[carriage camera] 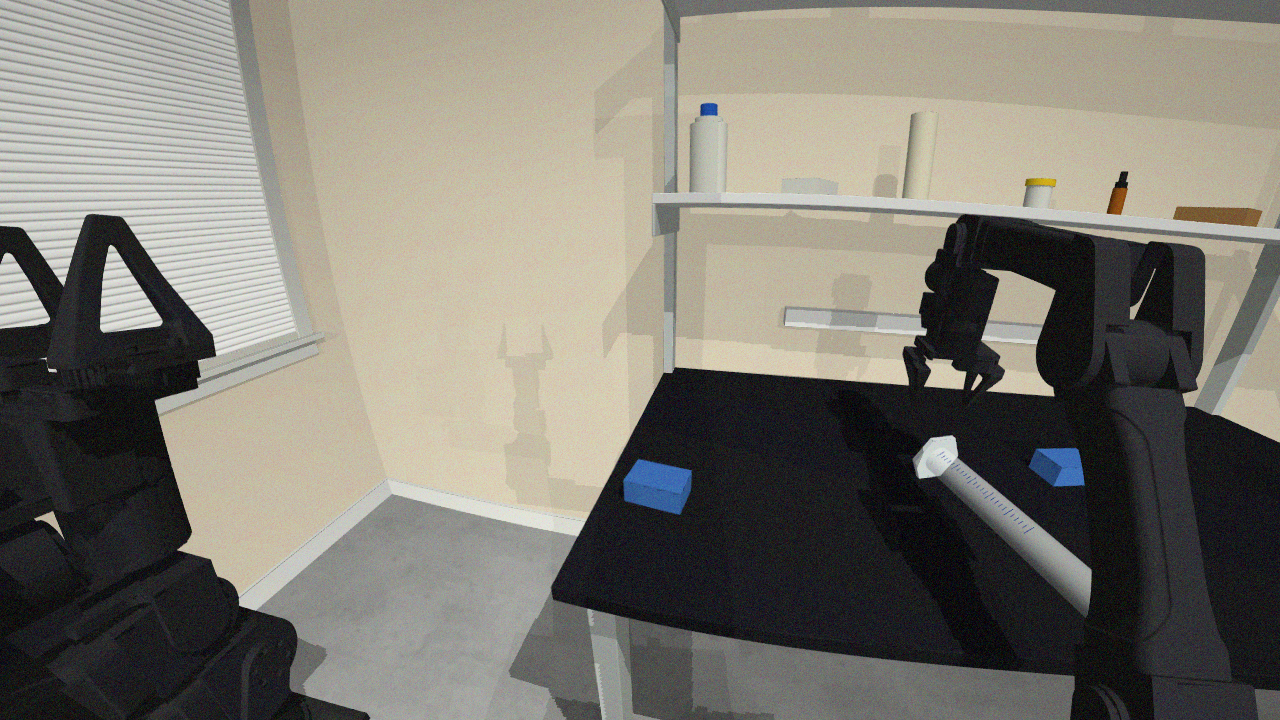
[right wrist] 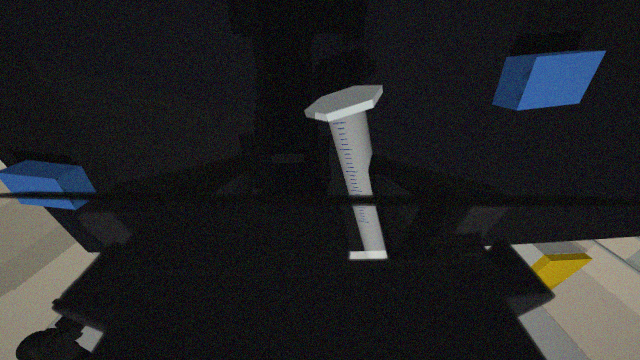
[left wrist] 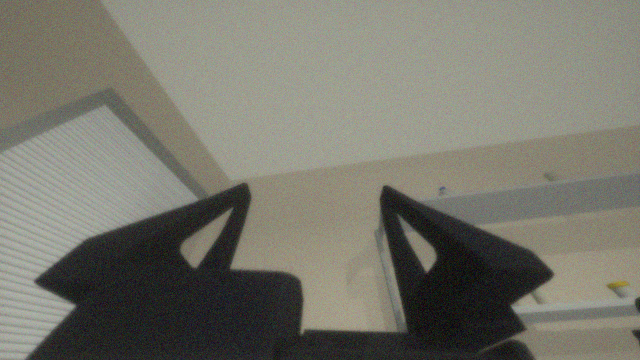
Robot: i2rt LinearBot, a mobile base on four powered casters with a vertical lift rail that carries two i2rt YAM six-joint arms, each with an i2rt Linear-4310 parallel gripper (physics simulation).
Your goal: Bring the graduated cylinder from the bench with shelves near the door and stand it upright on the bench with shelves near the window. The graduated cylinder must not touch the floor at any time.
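Frame: origin at the left arm's base, x ahead, y right, z down, level; millimetres.
Seen in the pictures: left gripper, between the fingertips: (carriage camera: 51, 221) (left wrist: 314, 191); right gripper, between the fingertips: (carriage camera: 937, 404) (right wrist: 313, 161).
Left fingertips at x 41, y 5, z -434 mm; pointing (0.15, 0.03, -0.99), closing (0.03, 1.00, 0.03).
A point is followed by its place in that frame.
The white graduated cylinder (carriage camera: 993, 501) @[x 324, y 805, z -50 mm] (right wrist: 352, 150) @[x 401, y 801, z -58 mm] lies on its side on the black top of a bench with shelves (carriage camera: 742, 573) @[x 255, y 433, z 2 mm]. Its hexagonal base points to the back left in the carriage view; my right arm hides its far end. My right gripper (carriage camera: 941, 398) @[x 440, y 758, z -148 mm] is open and empty, pointing down above the bench behind the cylinder's base, apart from it. In the right wrist view dark gripper parts cover some of the cylinder. My left gripper (carriage camera: 58, 223) @[x 41, y 5, z -434 mm] (left wrist: 314, 191) @[x 41, y 5, z -434 mm] is open and empty, pointing up at the left, away from the bench.
One blue block (carriage camera: 657, 486) @[x 374, y 320, z -38 mm] (right wrist: 47, 184) @[x 411, y 351, z -38 mm] lies near the bench's left edge, another blue block (carriage camera: 1058, 466) @[x 424, y 1020, z -36 mm] (right wrist: 550, 80) @[x 450, y 1051, z -38 mm] right of the cylinder. The shelf (carriage camera: 859, 205) @[x 606, y 655, z -440 mm] above holds a white bottle (carriage camera: 708, 156) @[x 725, y 402, z -528 mm], a cream cylinder (carriage camera: 920, 156) @[x 734, y 831, z -548 mm] and small items. A window with blinds (carriage camera: 134, 161) @[x 671, y -1048, z -652 mm] is at the left.
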